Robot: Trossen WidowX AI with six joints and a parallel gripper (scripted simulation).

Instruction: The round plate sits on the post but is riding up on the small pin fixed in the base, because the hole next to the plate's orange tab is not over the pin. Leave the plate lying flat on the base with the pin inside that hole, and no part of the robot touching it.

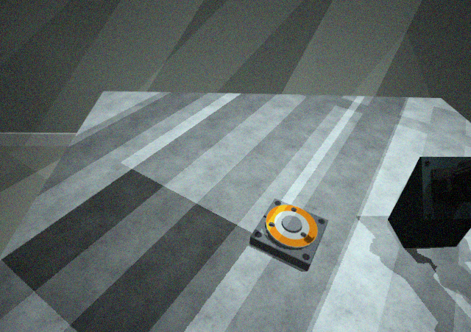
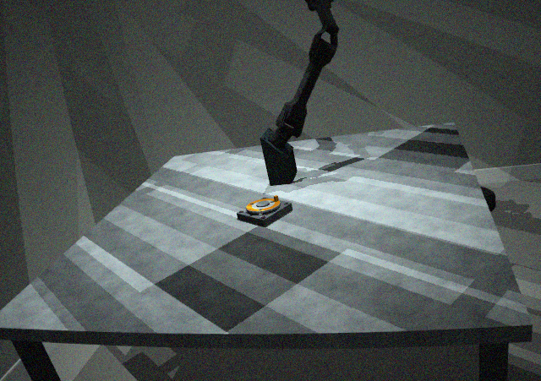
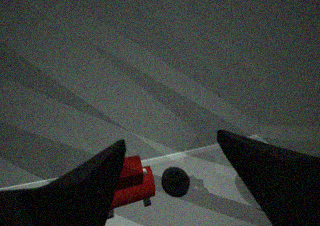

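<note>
The round plate is 820 mm ahead of my gripper tip, 250 mm to the right of it and 540 mm below it.
</note>
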